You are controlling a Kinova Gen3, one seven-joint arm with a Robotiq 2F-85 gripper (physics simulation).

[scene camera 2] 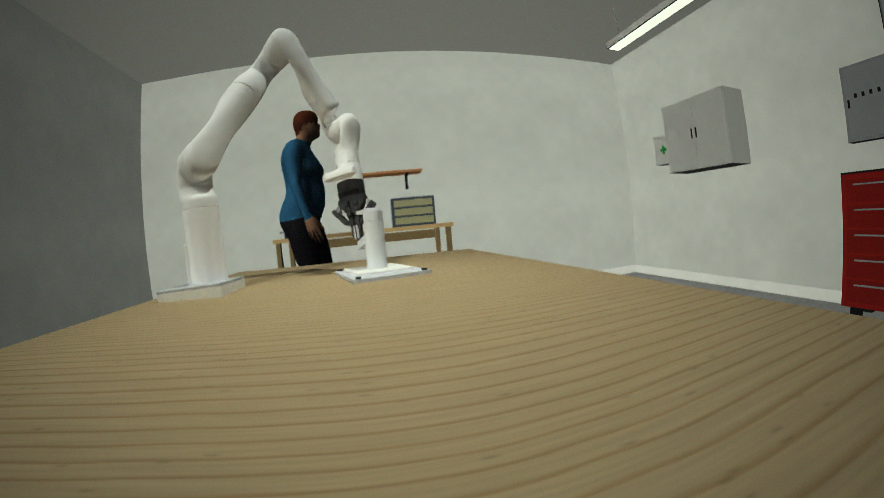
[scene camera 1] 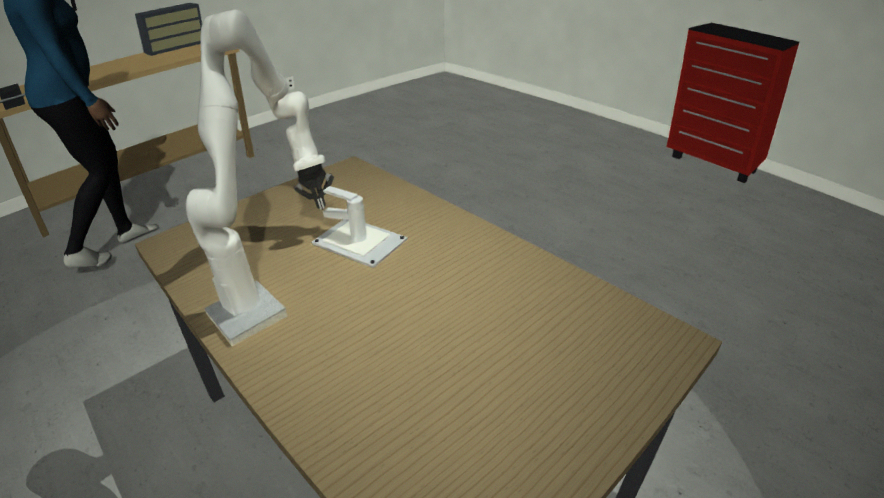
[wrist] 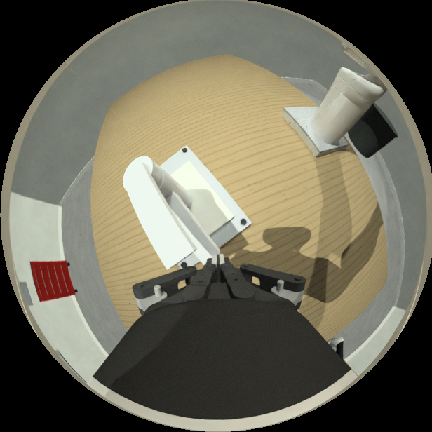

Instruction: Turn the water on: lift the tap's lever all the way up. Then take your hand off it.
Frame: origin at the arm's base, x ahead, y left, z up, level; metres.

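Where they show: gripper, fingertip midpoint: (scene camera 2: 358, 239) (scene camera 1: 322, 208); arm's base at its link origin: (scene camera 2: 210, 281) (scene camera 1: 242, 301).
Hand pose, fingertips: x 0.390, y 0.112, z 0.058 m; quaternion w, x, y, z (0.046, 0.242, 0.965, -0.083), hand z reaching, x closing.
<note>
Things, the pixels of their top centre, and the offset from my fingertips. "spot": a spot on its surface instead. Level surfaces: height alone.
- white tap at a spot on its surface: (scene camera 2: 375, 242) (scene camera 1: 362, 223) spot: 0.019 m ahead, 0.155 m right, 0.008 m down
- spout at its top centre: (scene camera 1: 338, 207) 0.014 m ahead, 0.061 m right, 0.017 m up
- wooden table at its surface level: 0.083 m down
The white tap (scene camera 1: 357, 221) (scene camera 2: 375, 242) stands upright on its light base plate (scene camera 1: 383, 249) (wrist: 230, 230). Its lever (scene camera 1: 341, 193) (scene camera 2: 363, 212) (wrist: 156, 215) reaches from the top of the tap toward the gripper side, nearly level. The spout (scene camera 1: 335, 213) (wrist: 196, 227) runs below the lever. My gripper (scene camera 1: 320, 204) (scene camera 2: 358, 236) (wrist: 218, 260) is shut with nothing between its fingers. It points down; its fingertips are close to the free ends of lever and spout, at a height between the two in scene camera 1. Whether they touch either is unclear.
My arm's base (scene camera 1: 244, 315) (scene camera 2: 201, 289) (wrist: 320, 142) stands on the wooden table (scene camera 1: 494, 346) (scene camera 2: 463, 371), to one side of the tap. A person (scene camera 1: 58, 55) (scene camera 2: 301, 179) stands beyond the table near a wooden workbench (scene camera 1: 123, 68). A red drawer cabinet (scene camera 1: 729, 98) stands farther away.
</note>
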